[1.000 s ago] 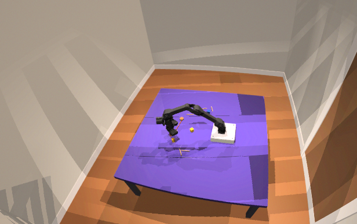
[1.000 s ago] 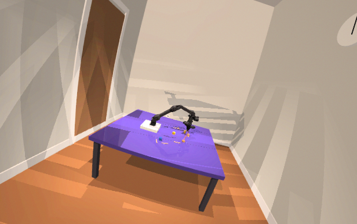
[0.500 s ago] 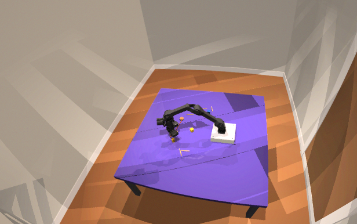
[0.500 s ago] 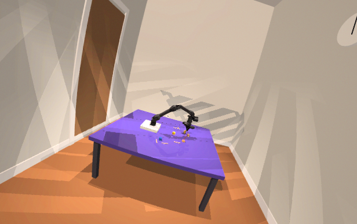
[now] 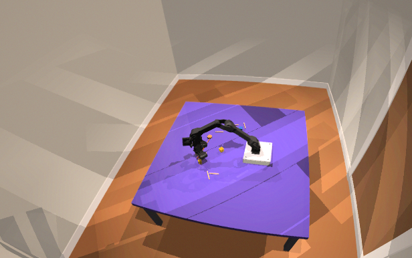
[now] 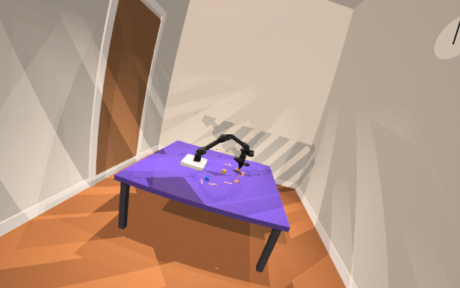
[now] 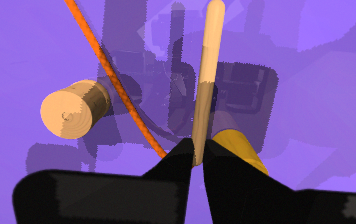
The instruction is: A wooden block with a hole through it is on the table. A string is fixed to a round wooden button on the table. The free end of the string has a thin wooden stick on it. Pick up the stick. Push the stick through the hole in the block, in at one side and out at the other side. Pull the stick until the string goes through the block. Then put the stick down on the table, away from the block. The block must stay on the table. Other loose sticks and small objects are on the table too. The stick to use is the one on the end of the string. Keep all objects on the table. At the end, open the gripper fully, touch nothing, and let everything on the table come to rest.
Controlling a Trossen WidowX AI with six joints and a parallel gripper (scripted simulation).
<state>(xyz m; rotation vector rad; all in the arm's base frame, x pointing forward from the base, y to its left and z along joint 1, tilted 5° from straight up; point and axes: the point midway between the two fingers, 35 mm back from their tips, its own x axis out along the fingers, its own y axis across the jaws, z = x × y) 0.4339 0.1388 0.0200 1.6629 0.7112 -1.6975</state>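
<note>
The yellow cylinder lies 3 cm to the left of my gripper tip, 2 cm below it and 1 cm behind it. The rest, counted from my gripper tip: yellow wooden block 14 cm behind, 13 cm to the right, 2 cm below; tan cylinder 5 cm to the right, 5 cm ahead, 2 cm below; thin wooden stick 1 cm to the right, 1 cm behind.
</note>
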